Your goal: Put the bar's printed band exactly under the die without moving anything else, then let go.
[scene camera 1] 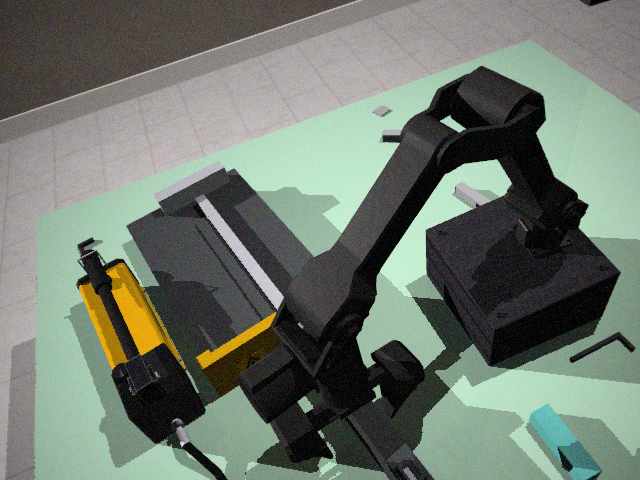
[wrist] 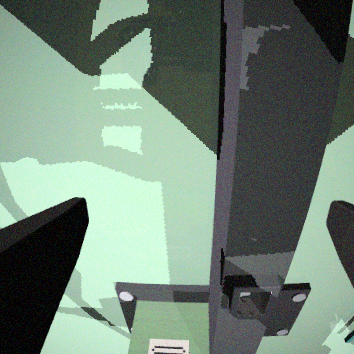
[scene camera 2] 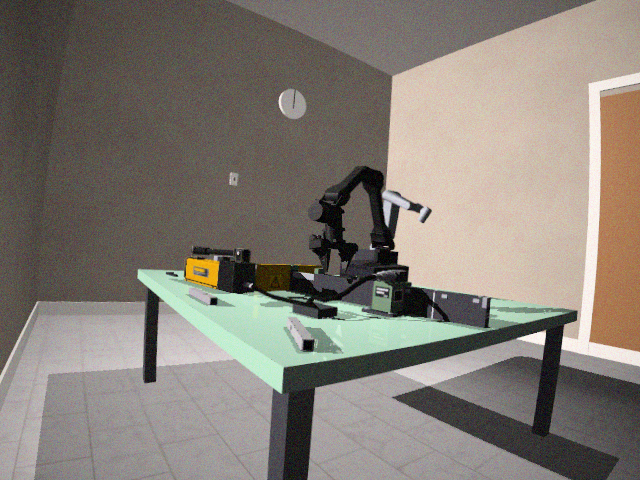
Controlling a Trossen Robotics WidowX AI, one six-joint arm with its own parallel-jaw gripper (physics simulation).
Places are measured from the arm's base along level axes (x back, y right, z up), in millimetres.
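Pixels of known places: gripper, fingertip midpoint: [scene camera 1: 360,435] [wrist: 210,211] [scene camera 2: 335,272]; arm's base, origin of the base link: [scene camera 1: 541,235] [scene camera 2: 381,263].
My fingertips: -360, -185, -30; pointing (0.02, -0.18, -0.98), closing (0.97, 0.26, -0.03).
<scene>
For each thing: its top centre in the pictures, then the offset to it from my fingertips, as dx, dy, dz. "spot": a spot on its surface instead. Level surfaces: height alone.
- dark grey bed, its level: dz -39
- yellow guard, surface spot: [scene camera 1: 235,343] spot: -132, +195, +4
- dark rail, surface spot: [wrist: 270,165] spot: +19, +17, -14
- green box, surface spot: [wrist: 170,320] spot: +29, -190, -60
- yellow machine, surface spot: [scene camera 1: 136,310] spot: -284, +328, -6
- teal block, middle of its top: [scene camera 1: 593,475] +260, -122, -62
- hex key, middle of its top: [scene camera 1: 602,352] +383, +28, -83
A long light-grey bar [scene camera 1: 242,253] lies along the dark grey bed [scene camera 1: 170,245], from a pale-topped cross block towards the yellow guard [scene camera 1: 235,343] [scene camera 2: 272,277]. Its near end is hidden behind the arm. The bar does not show in the wrist view. I cannot make out its printed band or tell which part is the die. My gripper [scene camera 1: 357,435] [scene camera 2: 334,267] [wrist: 210,211] is open and empty, its fingers wide apart on the near side of the guard. In the wrist view a dark rail [wrist: 270,165] passes below, between the fingers.
A green box [wrist: 170,320] [scene camera 2: 386,297] stands at the rail's near end. A yellow machine [scene camera 1: 136,310] [scene camera 2: 201,271] with a black cable stands beside the bed. A teal block [scene camera 1: 566,441] and a hex key [scene camera 1: 594,347] lie near the robot's base [scene camera 1: 522,268]. Grey tubes [scene camera 2: 201,296] [scene camera 2: 299,333] lie on the table.
</scene>
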